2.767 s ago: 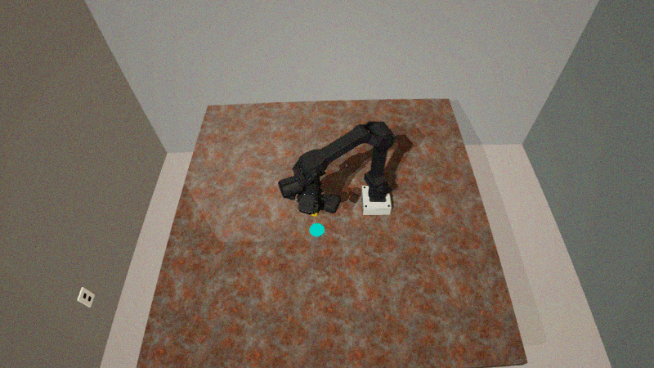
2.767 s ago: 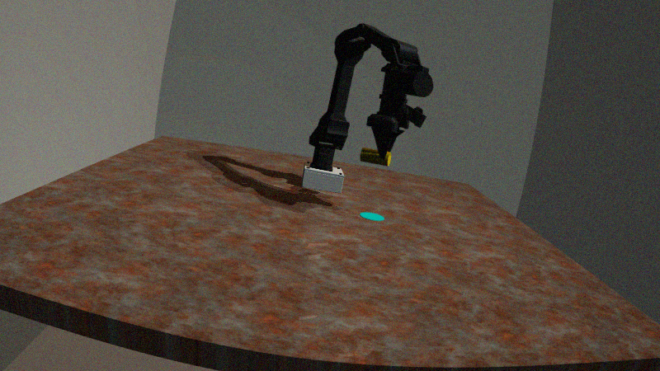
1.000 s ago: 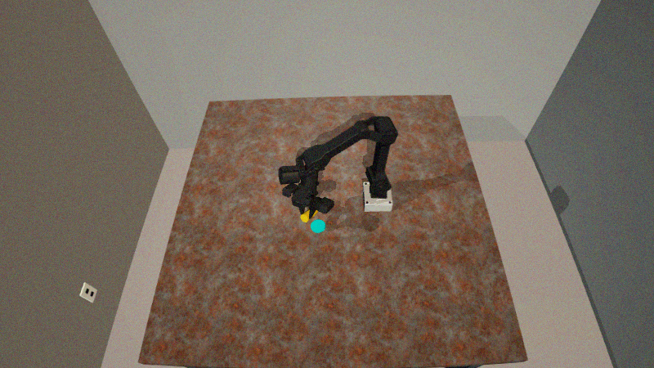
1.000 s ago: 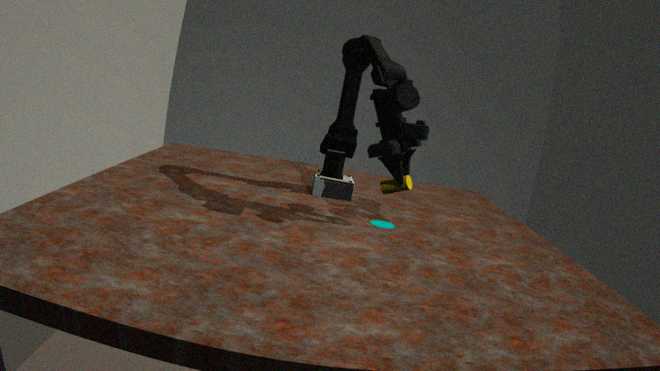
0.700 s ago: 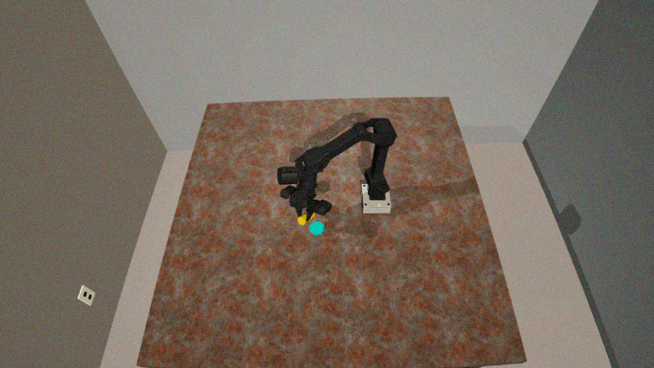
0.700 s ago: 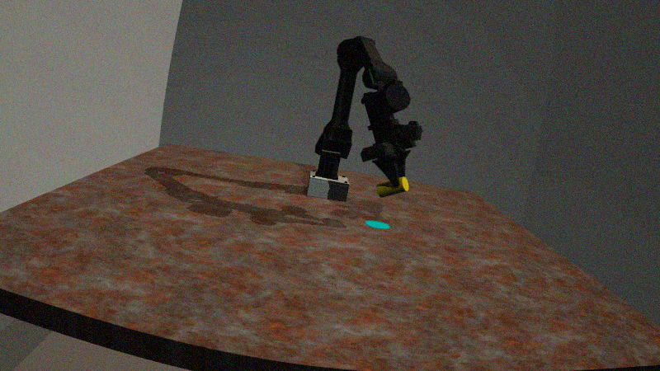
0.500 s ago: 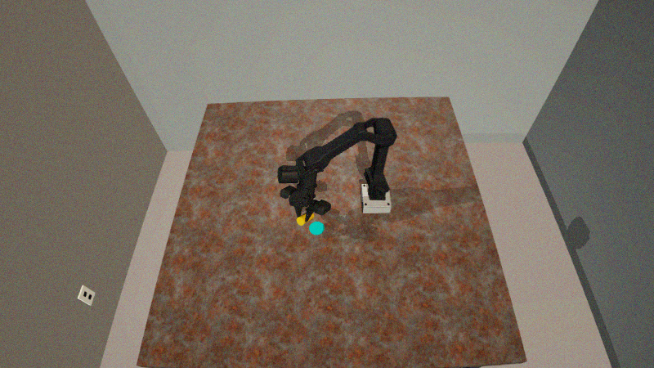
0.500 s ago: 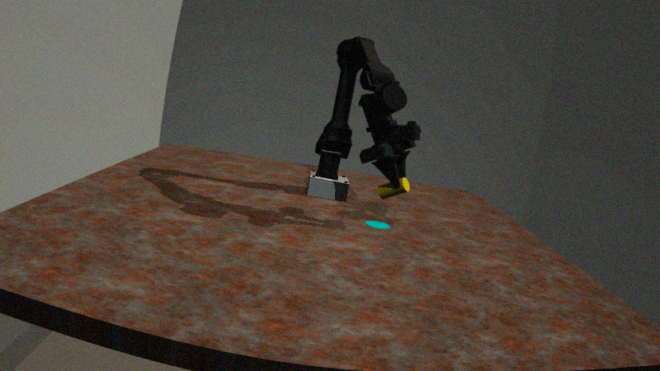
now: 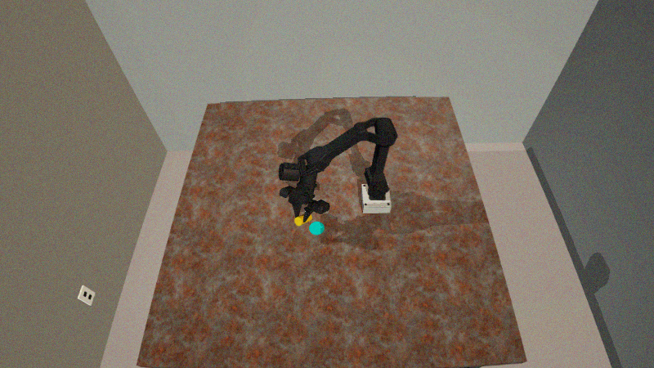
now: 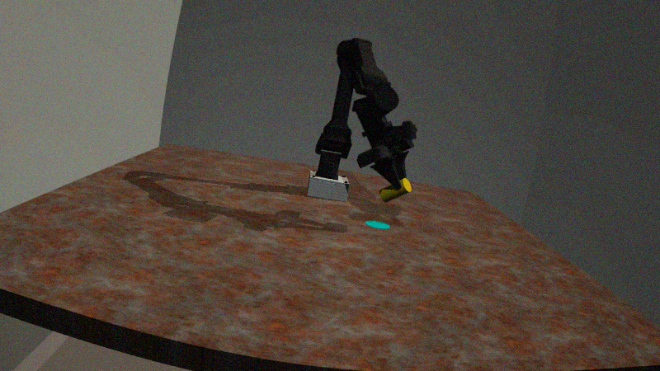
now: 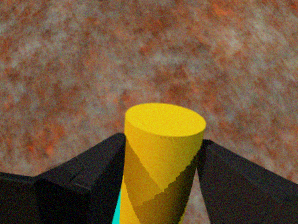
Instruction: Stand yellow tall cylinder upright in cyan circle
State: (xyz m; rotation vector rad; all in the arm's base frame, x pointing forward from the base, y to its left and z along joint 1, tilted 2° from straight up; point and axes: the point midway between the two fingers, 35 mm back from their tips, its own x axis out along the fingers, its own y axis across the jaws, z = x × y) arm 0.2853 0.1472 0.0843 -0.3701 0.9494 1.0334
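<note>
Now: gripper tip 110 mm above the cyan circle, 50 mm past it and 30 mm to the left of it. From my gripper tip the other things lie so: yellow tall cylinder (10 mm to the right, 10 mm below, 10 mm behind).
</note>
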